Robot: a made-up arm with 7 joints. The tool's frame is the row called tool.
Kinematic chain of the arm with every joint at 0, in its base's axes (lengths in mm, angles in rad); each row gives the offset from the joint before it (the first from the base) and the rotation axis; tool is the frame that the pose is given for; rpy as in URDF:
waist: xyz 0 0 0 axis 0.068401 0.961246 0.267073
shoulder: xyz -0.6 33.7 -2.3 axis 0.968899 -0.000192 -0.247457
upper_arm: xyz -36.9 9 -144.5 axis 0.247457 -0.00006 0.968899
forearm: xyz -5.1 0 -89.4 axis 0.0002 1 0.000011
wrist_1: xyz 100.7 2 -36.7 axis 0.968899 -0.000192 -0.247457
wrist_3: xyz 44.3 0 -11.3 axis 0.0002 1 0.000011
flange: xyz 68.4 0 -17.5 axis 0.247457 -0.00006 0.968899
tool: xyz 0 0 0 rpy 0 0.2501 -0.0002
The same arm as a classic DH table. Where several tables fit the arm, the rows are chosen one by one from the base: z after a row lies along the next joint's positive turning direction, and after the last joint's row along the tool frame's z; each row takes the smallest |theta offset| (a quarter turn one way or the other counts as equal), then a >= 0, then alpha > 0; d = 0 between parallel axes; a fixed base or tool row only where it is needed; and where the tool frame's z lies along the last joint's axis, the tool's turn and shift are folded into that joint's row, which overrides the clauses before.
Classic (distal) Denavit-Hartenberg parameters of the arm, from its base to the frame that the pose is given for. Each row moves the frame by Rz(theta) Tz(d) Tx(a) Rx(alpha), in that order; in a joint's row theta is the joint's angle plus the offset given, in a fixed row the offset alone. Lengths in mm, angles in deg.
base (fixed): theta_offset -4.07  d 0  a 0  alpha -74.51
waist: theta_offset -75.12  d 31.7  a -11.6  alpha -90
shoulder: theta_offset 74  d 0  a -9  alpha 90
upper_arm: theta_offset 90  d -237  a 17.2  alpha -90
forearm: theta_offset 90  d 2  a 10.6  alpha 90
wrist_1: theta_offset 0  d 152.4  a 0  alpha -90
wrist_3: theta_offset -90  d 0  a 70.6  alpha 90
flange: theta_offset 0  d 0  a 0  alpha 0

